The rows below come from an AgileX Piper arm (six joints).
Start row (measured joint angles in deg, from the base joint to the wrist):
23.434 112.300 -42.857 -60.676 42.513 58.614
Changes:
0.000 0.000 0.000 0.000 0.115 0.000
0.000 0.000 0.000 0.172 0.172 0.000
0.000 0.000 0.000 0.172 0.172 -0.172
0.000 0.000 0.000 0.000 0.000 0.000
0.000 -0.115 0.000 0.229 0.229 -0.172
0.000 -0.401 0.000 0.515 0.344 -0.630
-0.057 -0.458 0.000 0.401 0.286 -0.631
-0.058 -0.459 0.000 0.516 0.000 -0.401
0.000 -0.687 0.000 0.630 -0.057 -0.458
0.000 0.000 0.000 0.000 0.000 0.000
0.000 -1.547 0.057 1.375 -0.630 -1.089
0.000 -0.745 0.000 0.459 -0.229 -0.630
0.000 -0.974 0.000 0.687 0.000 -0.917
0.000 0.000 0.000 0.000 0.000 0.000
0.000 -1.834 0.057 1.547 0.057 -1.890
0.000 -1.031 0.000 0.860 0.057 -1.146
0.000 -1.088 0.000 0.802 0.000 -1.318
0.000 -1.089 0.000 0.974 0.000 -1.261
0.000 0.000 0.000 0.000 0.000 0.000
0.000 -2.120 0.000 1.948 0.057 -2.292
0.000 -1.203 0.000 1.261 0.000 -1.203
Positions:
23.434 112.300 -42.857 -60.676 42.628 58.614
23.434 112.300 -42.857 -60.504 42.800 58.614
23.434 112.300 -42.857 -60.332 42.972 58.442
23.434 112.300 -42.857 -60.332 42.972 58.442
23.434 112.185 -42.857 -60.103 43.201 58.270
23.434 111.784 -42.857 -59.588 43.545 57.640
23.377 111.326 -42.857 -59.187 43.831 57.009
23.319 110.867 -42.857 -58.671 43.831 56.608
23.319 110.180 -42.857 -58.041 43.774 56.150
23.319 110.180 -42.857 -58.041 43.774 56.150
23.319 108.633 -42.800 -56.666 43.144 55.061
23.319 107.888 -42.800 -56.207 42.915 54.431
23.319 106.914 -42.800 -55.520 42.915 53.514
23.319 106.914 -42.800 -55.520 42.915 53.514
23.319 105.080 -42.743 -53.973 42.972 51.624
23.319 104.049 -42.743 -53.113 43.029 50.478
23.319 102.961 -42.743 -52.311 43.029 49.160
23.319 101.872 -42.743 -51.337 43.029 47.899
23.319 101.872 -42.743 -51.337 43.029 47.899
23.319 99.752 -42.743 -49.389 43.086 45.607
23.319 98.549 -42.743 -48.128 43.086 44.404

